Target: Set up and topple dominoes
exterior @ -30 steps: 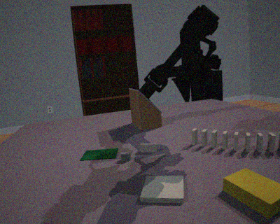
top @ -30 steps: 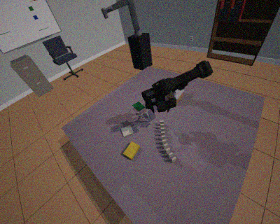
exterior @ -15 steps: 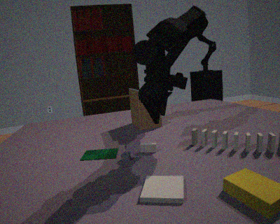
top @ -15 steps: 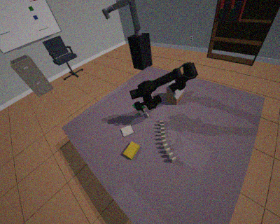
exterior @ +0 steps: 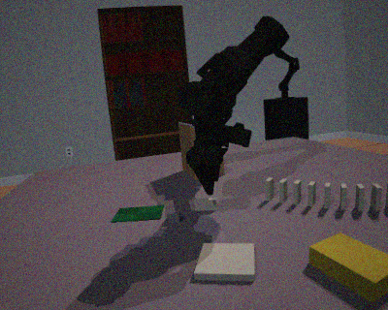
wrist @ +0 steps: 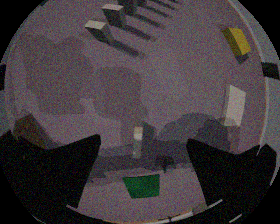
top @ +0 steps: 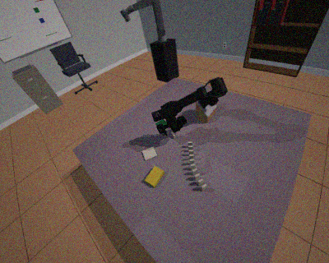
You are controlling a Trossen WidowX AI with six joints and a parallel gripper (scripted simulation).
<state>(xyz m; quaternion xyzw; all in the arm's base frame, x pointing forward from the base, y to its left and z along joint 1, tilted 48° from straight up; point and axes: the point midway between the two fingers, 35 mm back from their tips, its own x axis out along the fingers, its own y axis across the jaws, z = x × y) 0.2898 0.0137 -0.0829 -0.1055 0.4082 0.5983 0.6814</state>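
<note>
Now: the flat green tile 16 cm to the right of my gripper tip, 6 cm behind it and 5 cm below it. Also, from my gripper tip: flat white tile 19 cm ahead, 5 cm to the right, 5 cm below; yellow block 29 cm ahead, 10 cm to the left, 4 cm below; small grey piece 9 cm to the right, 4 cm below, 1 cm ahead.
</note>
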